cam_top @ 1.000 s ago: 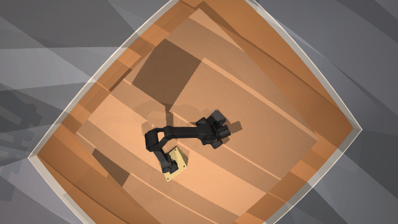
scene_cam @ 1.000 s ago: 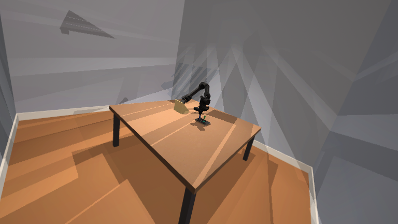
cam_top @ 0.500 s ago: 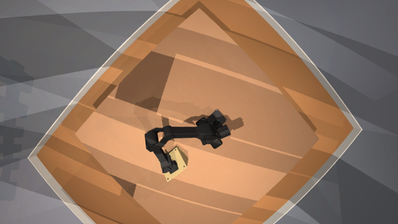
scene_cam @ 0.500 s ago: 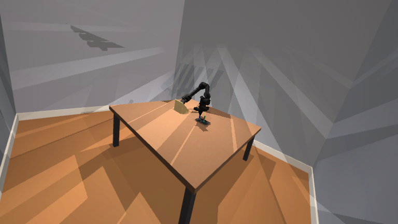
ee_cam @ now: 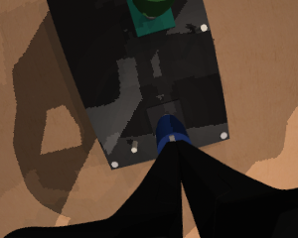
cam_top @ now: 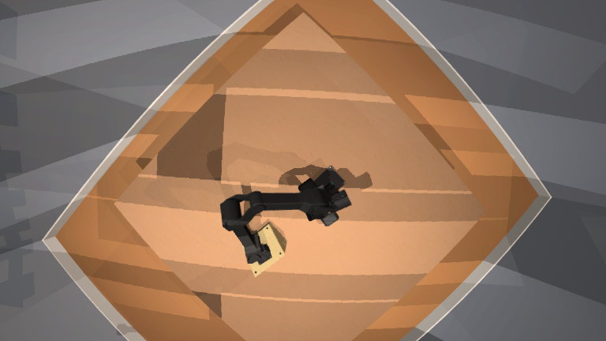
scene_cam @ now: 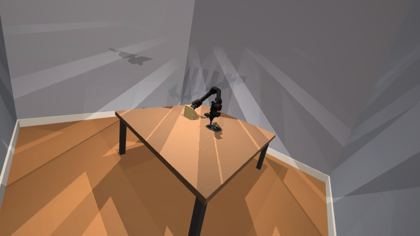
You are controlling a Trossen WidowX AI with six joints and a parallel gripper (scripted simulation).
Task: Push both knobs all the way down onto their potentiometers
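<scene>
Now: the blue knob 1 cm below my gripper tip. The rest, counted from my gripper tip: green knob: 7 cm ahead, 1 cm above.
</scene>
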